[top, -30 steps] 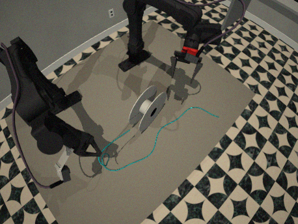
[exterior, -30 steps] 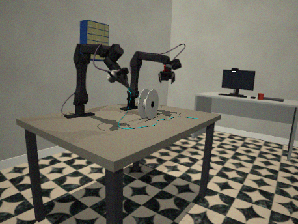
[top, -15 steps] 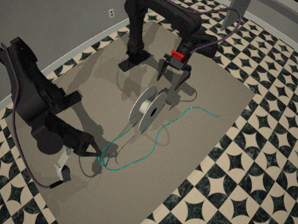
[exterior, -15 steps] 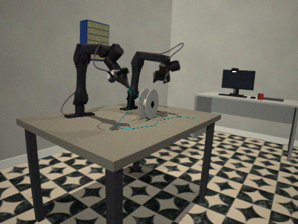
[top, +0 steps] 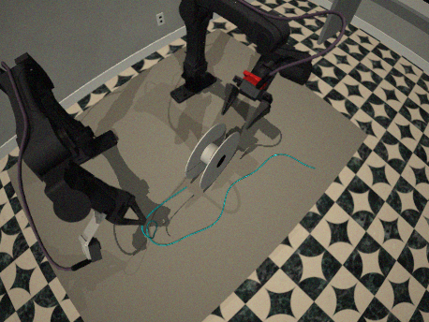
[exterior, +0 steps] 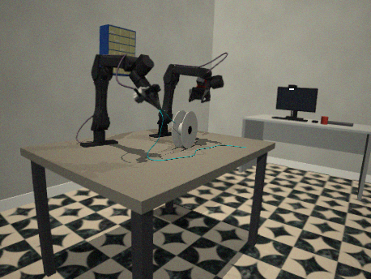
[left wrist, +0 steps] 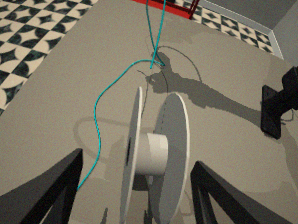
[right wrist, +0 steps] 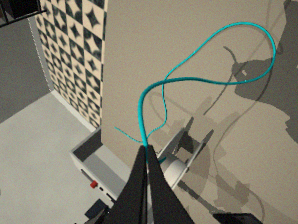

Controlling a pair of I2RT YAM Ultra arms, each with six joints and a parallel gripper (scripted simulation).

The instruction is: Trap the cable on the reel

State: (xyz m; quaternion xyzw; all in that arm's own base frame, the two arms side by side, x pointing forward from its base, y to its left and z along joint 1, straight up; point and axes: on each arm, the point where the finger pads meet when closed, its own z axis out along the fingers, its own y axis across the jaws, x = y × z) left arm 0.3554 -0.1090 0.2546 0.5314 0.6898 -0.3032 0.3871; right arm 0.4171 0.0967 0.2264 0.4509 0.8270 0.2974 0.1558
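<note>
Now: left hand 1 cm past the white reel, 6 cm to the left of it and 15 cm above it.
My right gripper is now 260 mm to the right of the white reel, 130 mm above it and 80 mm past it.
</note>
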